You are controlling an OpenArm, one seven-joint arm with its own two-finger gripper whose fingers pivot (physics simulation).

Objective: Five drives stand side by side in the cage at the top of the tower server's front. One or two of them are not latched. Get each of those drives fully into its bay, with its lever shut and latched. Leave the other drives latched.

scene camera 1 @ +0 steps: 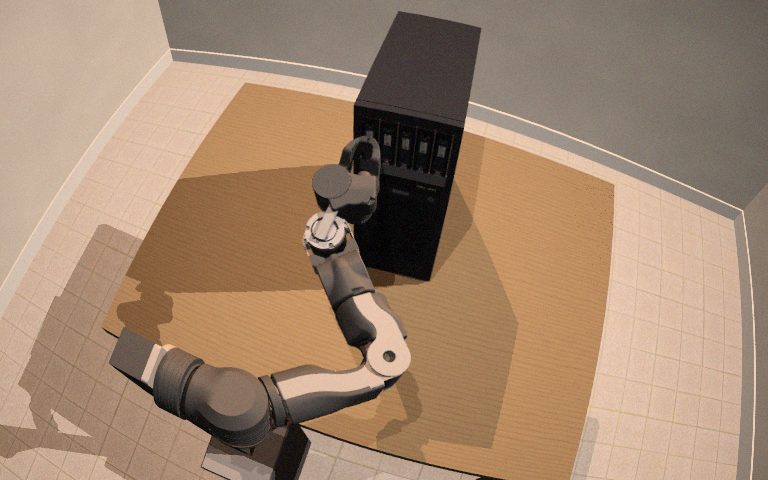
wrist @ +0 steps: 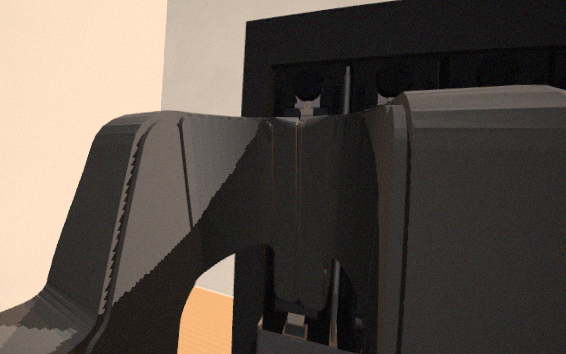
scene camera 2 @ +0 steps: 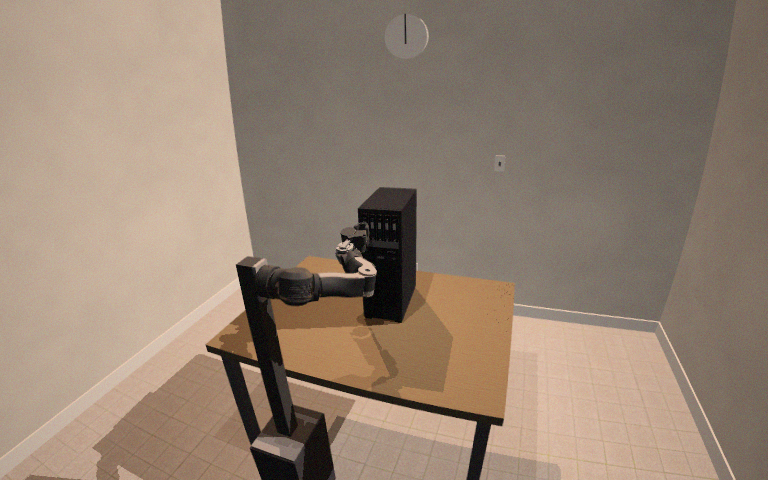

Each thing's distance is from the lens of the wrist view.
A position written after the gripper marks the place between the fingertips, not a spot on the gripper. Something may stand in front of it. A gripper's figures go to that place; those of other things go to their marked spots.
gripper (wrist: pixel 309 208): 0.06 m
black tower server (wrist: pixel 288 41): 0.09 m
drive (wrist: pixel 302 92): 0.08 m
